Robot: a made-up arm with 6 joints.
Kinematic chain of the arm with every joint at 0, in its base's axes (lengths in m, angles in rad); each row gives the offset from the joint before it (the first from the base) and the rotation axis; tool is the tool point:
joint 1: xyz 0 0 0.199 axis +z
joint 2: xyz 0 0.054 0 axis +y
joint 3: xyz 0 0 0.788 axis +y
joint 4: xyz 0 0 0.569 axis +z
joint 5: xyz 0 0 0 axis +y
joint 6: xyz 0 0 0.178 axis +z
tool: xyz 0 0 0
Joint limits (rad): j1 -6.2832..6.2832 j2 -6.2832..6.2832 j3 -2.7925..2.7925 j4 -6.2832..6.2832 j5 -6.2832..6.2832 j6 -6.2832..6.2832
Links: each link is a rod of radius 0.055 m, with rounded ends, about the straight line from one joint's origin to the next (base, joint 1, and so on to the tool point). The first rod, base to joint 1, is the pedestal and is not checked.
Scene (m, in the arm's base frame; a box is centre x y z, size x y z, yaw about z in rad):
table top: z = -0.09
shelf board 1: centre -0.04 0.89 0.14 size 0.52 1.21 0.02 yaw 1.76
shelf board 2: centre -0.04 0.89 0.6 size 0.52 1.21 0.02 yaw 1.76
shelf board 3: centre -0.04 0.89 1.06 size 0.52 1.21 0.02 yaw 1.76
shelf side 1: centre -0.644 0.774 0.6 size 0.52 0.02 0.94 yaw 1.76
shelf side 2: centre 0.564 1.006 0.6 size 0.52 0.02 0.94 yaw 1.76
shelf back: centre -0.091 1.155 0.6 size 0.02 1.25 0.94 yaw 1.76
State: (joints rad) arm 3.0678 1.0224 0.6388 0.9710 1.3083 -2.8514
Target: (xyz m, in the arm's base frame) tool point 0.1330 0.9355 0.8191
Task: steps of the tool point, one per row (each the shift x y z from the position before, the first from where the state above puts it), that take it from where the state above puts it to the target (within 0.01 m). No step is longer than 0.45 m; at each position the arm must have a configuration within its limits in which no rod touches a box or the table.
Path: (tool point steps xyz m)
1: 0.0874 -0.2345 0.3161
2: 0.2270 -0.1754 0.2871
3: 0.3214 -0.0661 0.2219
4: 0.3479 0.0631 0.1298
5: 0.3048 0.1756 0.0267
6: 0.2098 0.2406 -0.0715
7: 0.0945 0.2426 -0.1492
8: -0.0067 0.1870 -0.1953
9: -0.0685 0.0960 -0.2041
10: -0.0167 0.1764 0.0248
11: -0.0328 0.1714 -0.0002
12: -0.0478 0.1601 -0.0246

